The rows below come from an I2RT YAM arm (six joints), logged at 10 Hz.
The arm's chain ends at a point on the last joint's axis. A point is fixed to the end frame.
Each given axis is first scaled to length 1.
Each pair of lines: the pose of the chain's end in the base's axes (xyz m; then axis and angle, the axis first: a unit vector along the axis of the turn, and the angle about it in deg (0 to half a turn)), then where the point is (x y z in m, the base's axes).
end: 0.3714, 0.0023, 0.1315, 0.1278, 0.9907, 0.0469, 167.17
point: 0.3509 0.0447 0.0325
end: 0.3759, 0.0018, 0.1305, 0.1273, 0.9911, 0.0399, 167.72
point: 0.3542 0.0429 0.0312
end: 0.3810, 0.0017, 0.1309, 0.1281, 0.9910, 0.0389, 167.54
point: 0.3597 0.0426 0.0315
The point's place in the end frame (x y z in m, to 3 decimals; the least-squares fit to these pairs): 0.051 0.024 0.094
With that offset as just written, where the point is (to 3 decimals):
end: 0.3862, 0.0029, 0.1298, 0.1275, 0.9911, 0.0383, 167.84
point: 0.364 0.044 0.030
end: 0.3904, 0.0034, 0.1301, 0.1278, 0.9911, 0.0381, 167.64
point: 0.369 0.044 0.031
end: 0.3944, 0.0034, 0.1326, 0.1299, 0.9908, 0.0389, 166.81
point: 0.375 0.044 0.033
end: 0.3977, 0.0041, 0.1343, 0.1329, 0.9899, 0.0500, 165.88
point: 0.380 0.047 0.035
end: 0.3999, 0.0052, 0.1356, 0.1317, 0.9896, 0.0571, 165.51
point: 0.383 0.049 0.037
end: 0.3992, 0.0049, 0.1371, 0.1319, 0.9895, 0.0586, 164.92
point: 0.383 0.049 0.038
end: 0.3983, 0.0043, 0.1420, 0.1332, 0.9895, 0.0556, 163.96
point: 0.384 0.048 0.042
